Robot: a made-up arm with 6 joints. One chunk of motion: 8 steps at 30 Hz.
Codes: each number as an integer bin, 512 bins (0 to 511) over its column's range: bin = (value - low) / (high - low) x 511, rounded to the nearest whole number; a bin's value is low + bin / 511 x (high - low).
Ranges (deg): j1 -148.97..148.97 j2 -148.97..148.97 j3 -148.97..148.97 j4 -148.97..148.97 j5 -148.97..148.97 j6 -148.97..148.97
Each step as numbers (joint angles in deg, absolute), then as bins.
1 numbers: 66.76 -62.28 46.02 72.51 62.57 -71.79
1 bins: 370 149 334 380 363 132
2 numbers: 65.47 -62.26 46.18 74.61 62.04 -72.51
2 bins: 368 149 335 383 362 131
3 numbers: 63.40 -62.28 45.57 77.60 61.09 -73.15
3 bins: 364 149 334 389 360 130
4 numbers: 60.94 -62.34 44.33 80.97 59.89 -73.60
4 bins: 360 149 332 394 358 129
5 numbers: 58.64 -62.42 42.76 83.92 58.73 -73.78
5 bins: 356 148 329 399 356 129
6 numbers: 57.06 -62.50 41.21 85.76 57.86 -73.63
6 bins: 353 148 326 403 355 129
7 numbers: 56.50 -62.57 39.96 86.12 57.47 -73.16
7 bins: 352 148 324 403 354 130
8 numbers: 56.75 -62.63 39.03 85.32 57.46 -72.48
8 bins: 353 148 322 402 354 131
